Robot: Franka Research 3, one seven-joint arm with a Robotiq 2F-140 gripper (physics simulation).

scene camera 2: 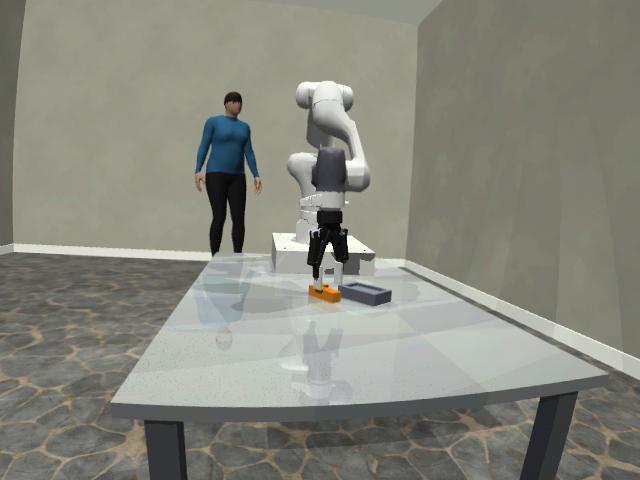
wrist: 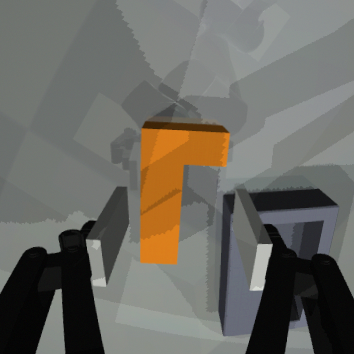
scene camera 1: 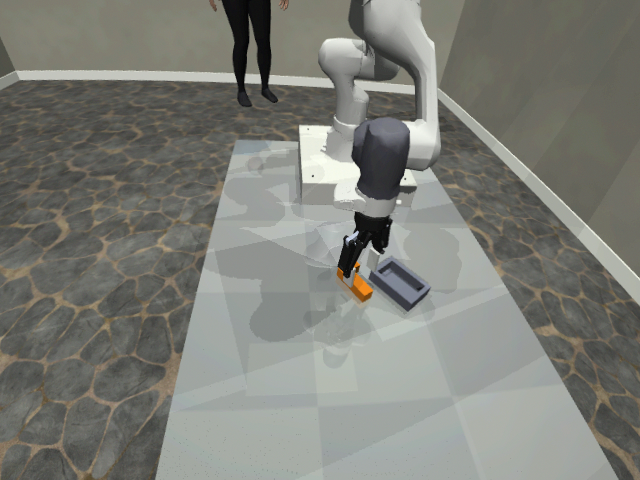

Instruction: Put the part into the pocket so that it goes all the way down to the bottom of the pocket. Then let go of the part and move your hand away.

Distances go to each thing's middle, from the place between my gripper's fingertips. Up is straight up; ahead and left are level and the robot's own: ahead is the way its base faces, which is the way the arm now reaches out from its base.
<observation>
Now: hand 1 cm to the left of the orange L-shaped part [wrist: 165, 146] and 2 cm above it. Round my hand: grey pocket block [scene camera 1: 403, 286] (11 cm to the left, 2 cm below).
</observation>
